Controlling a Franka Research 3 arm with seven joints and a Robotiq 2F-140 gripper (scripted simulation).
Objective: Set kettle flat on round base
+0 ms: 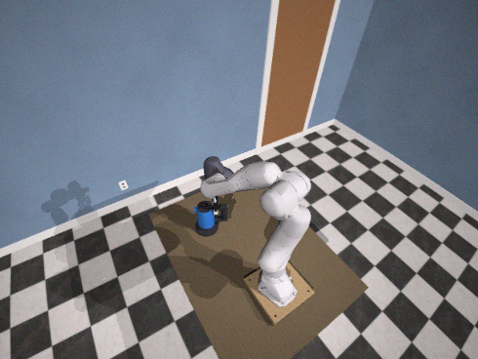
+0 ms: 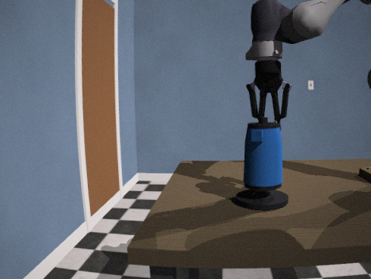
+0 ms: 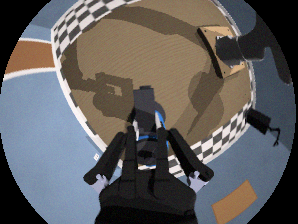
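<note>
The blue kettle lies 1 cm ahead of my hand, 2 cm to the left of it and 5 cm below it. Round my hand: round black base 3 cm ahead, 6 cm to the left, 18 cm below.
</note>
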